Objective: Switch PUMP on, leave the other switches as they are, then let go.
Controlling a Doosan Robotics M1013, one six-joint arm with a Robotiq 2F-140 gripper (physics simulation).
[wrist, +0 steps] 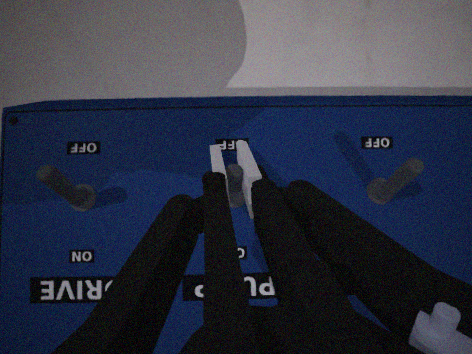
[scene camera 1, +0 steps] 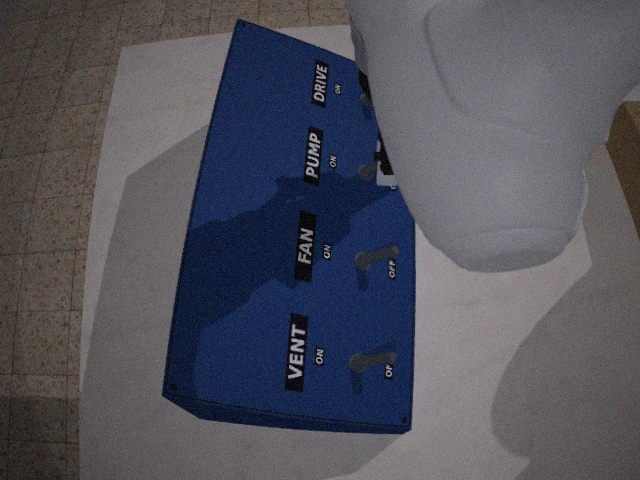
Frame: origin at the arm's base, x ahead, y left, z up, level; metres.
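Seen in the pictures: gripper, fingertip midpoint: (wrist: 229, 159) (scene camera 1: 386, 175).
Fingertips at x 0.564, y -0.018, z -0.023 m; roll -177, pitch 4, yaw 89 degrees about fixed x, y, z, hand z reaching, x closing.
Note:
Pixels of each thing's top centre, then the offset from my fingertips to it. "pt": a spot on its surface instead. Level surfaces: height alone.
- PUMP switch lever at its top centre: (wrist: 234, 196) (scene camera 1: 382, 156) dy +0.002, dx +0.010, dz +0.047 m
- DRIVE lever at a spot on its surface: (wrist: 64, 185) pt dy -0.112, dx -0.005, dz +0.034 m
- FAN lever at its top centre: (wrist: 413, 190) (scene camera 1: 381, 248) dy +0.121, dx +0.020, dz +0.045 m
- VENT lever at a spot on its surface: (scene camera 1: 374, 360) pt dy +0.243, dx +0.034, dz +0.032 m
- pale table top at its surface level: dz -0.085 m
The PUMP switch lever (scene camera 1: 367, 171) (wrist: 235, 181) stands between the pads of my gripper (scene camera 1: 384, 173) (wrist: 229, 159), which is shut on it. In the wrist view the lever leans toward its OFF label, partly covered by the fingers. In the scene view the arm hides much of the gripper. The DRIVE lever (scene camera 1: 365, 99) (wrist: 64, 185) leans to OFF in the wrist view and is mostly hidden in the scene view. The FAN lever (scene camera 1: 379, 256) (wrist: 397, 180) and the VENT lever (scene camera 1: 374, 360) lean to OFF.
The levers stand on a blue panel box (scene camera 1: 258, 103) (wrist: 310, 125) on a pale table top (scene camera 1: 454, 330) (wrist: 350, 45). The large white arm (scene camera 1: 506, 144) hangs over the box's right edge in the scene view. Neighbouring levers stand on both sides of the fingers.

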